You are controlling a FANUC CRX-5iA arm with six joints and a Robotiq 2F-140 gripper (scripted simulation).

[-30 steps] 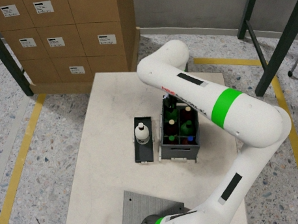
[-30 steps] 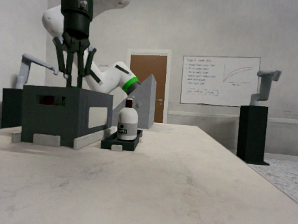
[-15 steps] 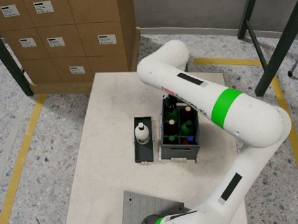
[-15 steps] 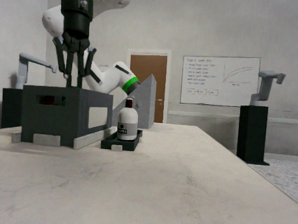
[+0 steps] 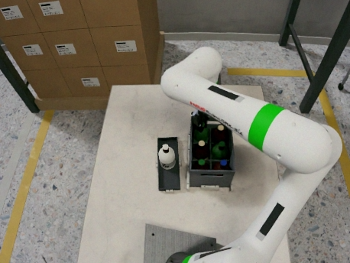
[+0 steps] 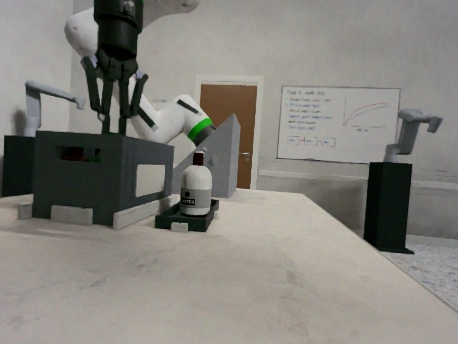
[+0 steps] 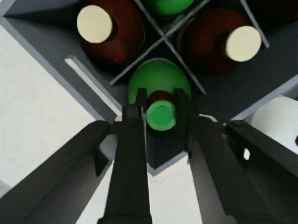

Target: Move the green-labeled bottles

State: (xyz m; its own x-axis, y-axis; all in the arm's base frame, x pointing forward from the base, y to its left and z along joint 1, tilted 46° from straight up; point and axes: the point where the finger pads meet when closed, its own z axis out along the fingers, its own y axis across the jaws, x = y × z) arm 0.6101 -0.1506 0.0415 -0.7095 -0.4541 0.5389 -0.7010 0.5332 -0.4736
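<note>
The dark crate is 90 mm behind my hand, 30 mm to the right of it and 100 mm below it. From my hand the other things lie so: white-labeled bottle: 90 mm behind, 170 mm to the left, 100 mm below; dark tray: 90 mm behind, 160 mm to the left, 170 mm below.
</note>
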